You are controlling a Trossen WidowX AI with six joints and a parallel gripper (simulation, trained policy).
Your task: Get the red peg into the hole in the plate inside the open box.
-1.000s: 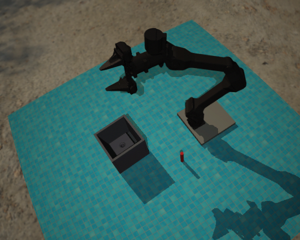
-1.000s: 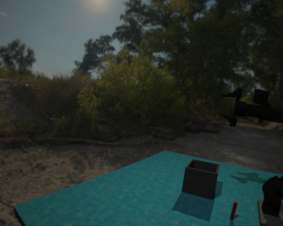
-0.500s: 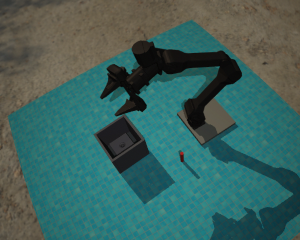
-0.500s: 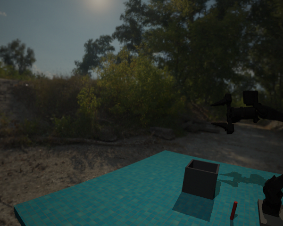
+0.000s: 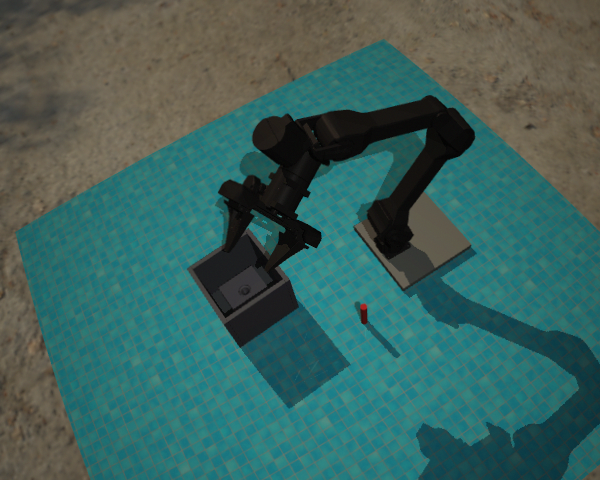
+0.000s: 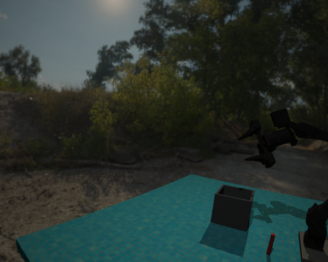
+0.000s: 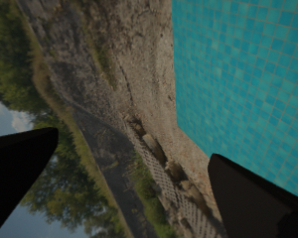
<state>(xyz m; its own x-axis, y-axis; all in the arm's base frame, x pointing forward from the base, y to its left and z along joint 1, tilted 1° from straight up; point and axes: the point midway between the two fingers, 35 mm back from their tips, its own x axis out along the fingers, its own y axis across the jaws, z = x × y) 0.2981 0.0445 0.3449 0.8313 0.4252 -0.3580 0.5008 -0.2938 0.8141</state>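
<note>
The red peg is 17 cm behind my gripper tip, 6 cm to the left of it and 31 cm below it. From my gripper tip the other things lie so: plate (2 cm ahead, 12 cm to the right, 30 cm below).
</note>
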